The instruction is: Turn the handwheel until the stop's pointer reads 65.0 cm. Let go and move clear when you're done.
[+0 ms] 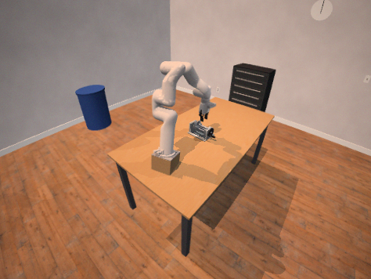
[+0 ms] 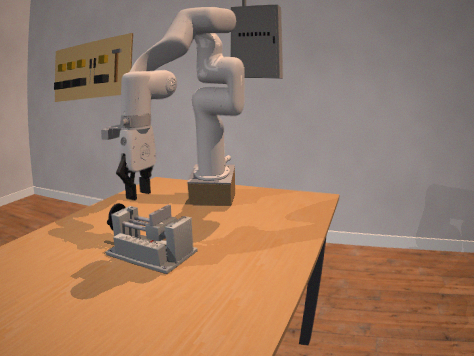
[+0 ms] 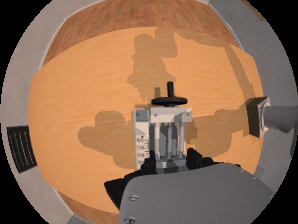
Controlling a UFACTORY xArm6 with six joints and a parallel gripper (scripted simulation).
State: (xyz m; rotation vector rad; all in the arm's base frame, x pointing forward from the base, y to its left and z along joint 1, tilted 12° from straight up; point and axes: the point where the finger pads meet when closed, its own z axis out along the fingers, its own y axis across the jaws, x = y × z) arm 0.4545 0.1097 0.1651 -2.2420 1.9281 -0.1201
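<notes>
My gripper is now 11 cm to the left of the black handwheel and 11 cm above it. The rest, counted from my hand: grey stop fixture: 8 cm below, 5 cm to the left, 1 cm behind.
</notes>
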